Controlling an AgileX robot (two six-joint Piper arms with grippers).
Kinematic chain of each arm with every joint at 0, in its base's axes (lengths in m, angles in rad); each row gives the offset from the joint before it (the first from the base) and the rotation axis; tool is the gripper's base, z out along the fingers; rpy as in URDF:
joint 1: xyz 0 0 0.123 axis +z
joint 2: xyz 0 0 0 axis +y
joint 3: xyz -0.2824 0 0.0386 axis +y
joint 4: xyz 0.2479 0 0.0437 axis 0.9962 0 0.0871
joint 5: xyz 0 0 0 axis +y
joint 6: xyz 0.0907 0 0.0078 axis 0.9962 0 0.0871
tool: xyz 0 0 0 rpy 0 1.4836 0
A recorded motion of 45 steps. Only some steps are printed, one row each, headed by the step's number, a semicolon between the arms.
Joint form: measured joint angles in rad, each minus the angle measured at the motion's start. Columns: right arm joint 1, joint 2, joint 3, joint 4, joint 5, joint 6; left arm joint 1, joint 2, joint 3, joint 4, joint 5, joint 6.
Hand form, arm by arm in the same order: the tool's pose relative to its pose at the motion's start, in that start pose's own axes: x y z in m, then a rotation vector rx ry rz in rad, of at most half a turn. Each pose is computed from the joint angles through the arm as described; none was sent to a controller.
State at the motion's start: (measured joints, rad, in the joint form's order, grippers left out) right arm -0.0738 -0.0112 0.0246 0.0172 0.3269 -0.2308; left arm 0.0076 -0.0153 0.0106 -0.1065 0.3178 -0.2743
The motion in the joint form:
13: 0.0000 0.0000 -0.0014 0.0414 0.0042 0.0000; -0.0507 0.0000 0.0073 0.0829 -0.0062 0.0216
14: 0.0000 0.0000 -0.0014 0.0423 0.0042 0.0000; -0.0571 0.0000 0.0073 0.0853 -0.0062 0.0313
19: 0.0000 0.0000 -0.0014 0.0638 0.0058 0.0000; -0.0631 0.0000 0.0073 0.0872 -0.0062 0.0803
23: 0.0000 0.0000 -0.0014 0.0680 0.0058 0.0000; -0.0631 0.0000 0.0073 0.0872 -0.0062 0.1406
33: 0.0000 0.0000 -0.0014 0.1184 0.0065 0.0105; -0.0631 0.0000 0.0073 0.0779 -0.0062 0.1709
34: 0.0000 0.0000 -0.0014 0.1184 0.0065 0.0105; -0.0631 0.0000 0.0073 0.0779 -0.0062 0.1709
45: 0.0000 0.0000 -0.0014 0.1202 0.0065 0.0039; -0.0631 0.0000 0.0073 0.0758 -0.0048 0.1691
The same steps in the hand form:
13: -0.0004 0.0012 -0.0002 -0.0137 -0.0003 0.0392; 0.0019 0.0004 0.0007 0.0213 0.0103 0.1116
14: -0.0004 0.0012 -0.0002 -0.0140 -0.0004 0.0400; 0.0021 0.0002 0.0007 0.0266 0.0119 0.1250
19: -0.0004 0.0019 -0.0002 -0.0212 -0.0005 0.0603; 0.0022 -0.0001 0.0007 0.0319 0.0128 0.1772
23: -0.0005 0.0020 -0.0002 -0.0225 -0.0008 0.0643; 0.0022 -0.0001 0.0007 0.0323 0.0118 0.2375
33: -0.0009 0.0034 -0.0002 -0.0387 -0.0036 0.1225; 0.0022 -0.0003 0.0006 0.0352 0.0122 0.2589
34: -0.0009 0.0034 -0.0002 -0.0387 -0.0036 0.1225; 0.0022 -0.0003 0.0006 0.0352 0.0122 0.2589
45: -0.0009 0.0035 -0.0002 -0.0392 -0.0039 0.1176; 0.0024 -0.0003 0.0006 0.0355 0.0138 0.2551

